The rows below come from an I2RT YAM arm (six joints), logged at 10 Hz.
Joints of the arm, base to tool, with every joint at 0 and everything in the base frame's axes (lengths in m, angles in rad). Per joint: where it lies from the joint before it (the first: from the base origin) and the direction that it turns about. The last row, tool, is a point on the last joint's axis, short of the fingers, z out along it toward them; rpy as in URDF.
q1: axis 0 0 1 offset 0.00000 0.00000 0.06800
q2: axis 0 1 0 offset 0.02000 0.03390 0.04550
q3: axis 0 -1 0 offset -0.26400 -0.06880 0.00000
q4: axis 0 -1 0 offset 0.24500 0.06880 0.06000
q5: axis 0 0 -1 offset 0.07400 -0.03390 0.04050
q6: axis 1 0 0 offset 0.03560 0.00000 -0.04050
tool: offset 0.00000 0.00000 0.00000 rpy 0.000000 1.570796 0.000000
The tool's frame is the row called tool.
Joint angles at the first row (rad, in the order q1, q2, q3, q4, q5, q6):
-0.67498 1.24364 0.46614 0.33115 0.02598 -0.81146
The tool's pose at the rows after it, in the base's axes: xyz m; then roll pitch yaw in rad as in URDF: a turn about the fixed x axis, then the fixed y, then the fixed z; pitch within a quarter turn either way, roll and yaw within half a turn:
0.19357 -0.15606 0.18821 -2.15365 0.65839 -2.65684
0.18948 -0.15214 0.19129 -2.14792 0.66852 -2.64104
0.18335 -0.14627 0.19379 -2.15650 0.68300 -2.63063
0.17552 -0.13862 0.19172 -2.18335 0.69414 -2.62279
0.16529 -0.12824 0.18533 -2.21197 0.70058 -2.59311
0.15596 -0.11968 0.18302 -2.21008 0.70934 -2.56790
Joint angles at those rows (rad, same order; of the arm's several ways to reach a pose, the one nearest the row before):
-0.67495 1.22967 0.46484 0.31425 0.02493 -0.81148
-0.67498 1.19213 0.45355 0.29610 0.01058 -0.80998
-0.67497 1.14035 0.43730 0.25987 -0.01050 -0.80233
-0.67496 1.08569 0.40805 0.21949 -0.04076 -0.79693
-0.67514 1.01878 0.35926 0.18253 -0.09005 -0.80638
-0.67533 0.94507 0.32037 0.15151 -0.11511 -0.81052

